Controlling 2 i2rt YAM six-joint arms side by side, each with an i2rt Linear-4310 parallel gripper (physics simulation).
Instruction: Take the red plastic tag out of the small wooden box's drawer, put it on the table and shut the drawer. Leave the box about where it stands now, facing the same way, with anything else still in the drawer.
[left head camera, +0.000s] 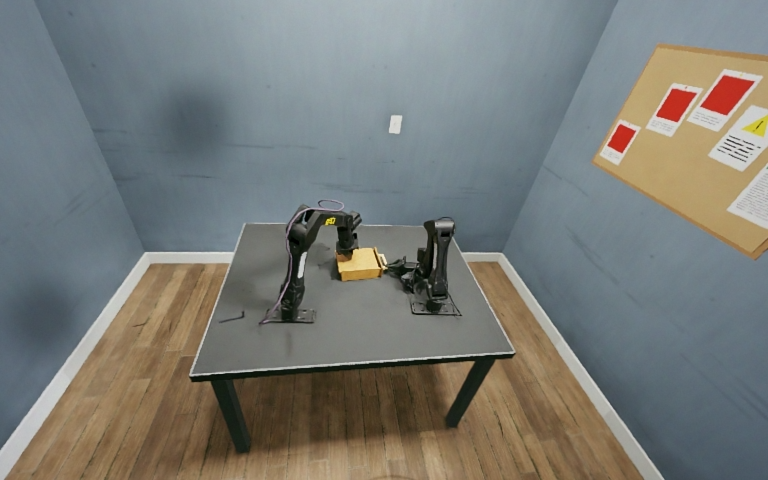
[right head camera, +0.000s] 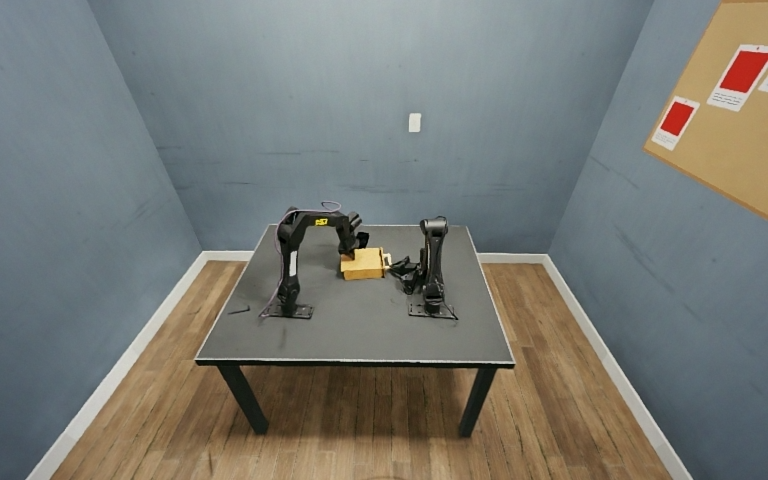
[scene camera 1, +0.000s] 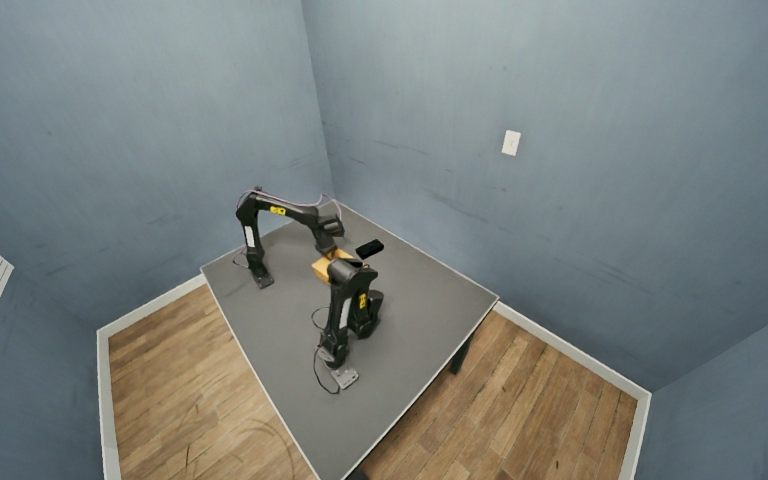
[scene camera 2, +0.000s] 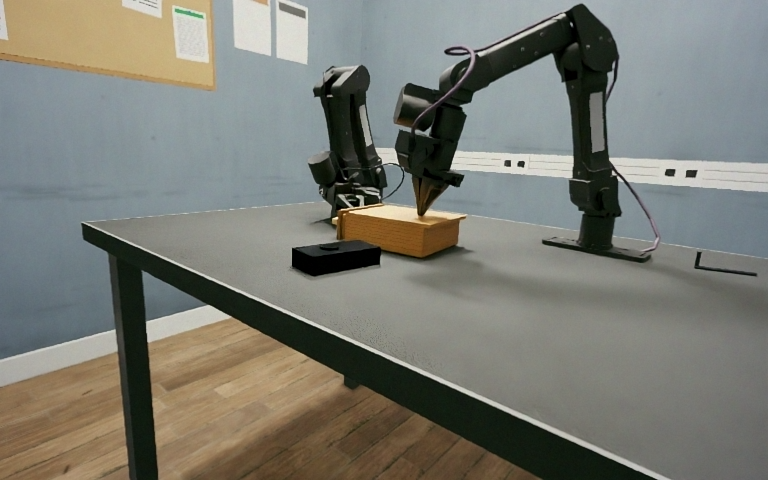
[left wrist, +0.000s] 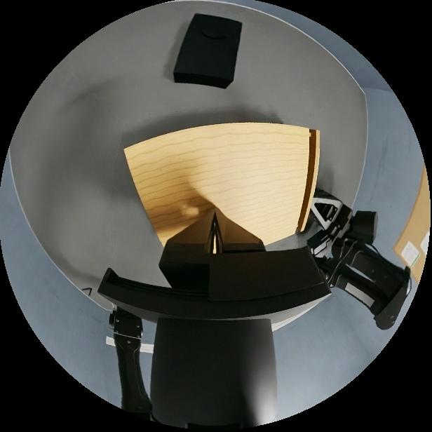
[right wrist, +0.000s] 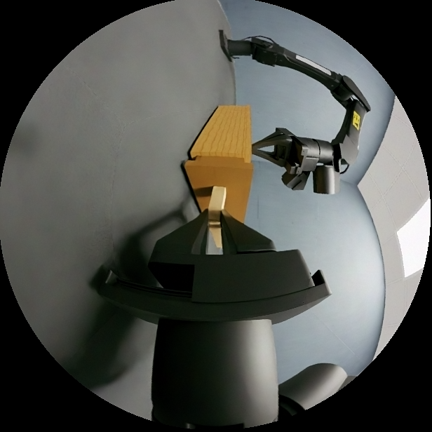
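Note:
The small wooden box stands mid-table. Its drawer front stands slightly out from the box, with a narrow dark gap behind it in the left wrist view. My right gripper is shut on the pale drawer handle. My left gripper is shut and empty, pointing down with its tips at the top of the box. The red plastic tag does not show; the drawer's inside is hidden.
A black block with a round knob lies on the table, beyond the box in the head views. A hex key lies near the left arm's base.

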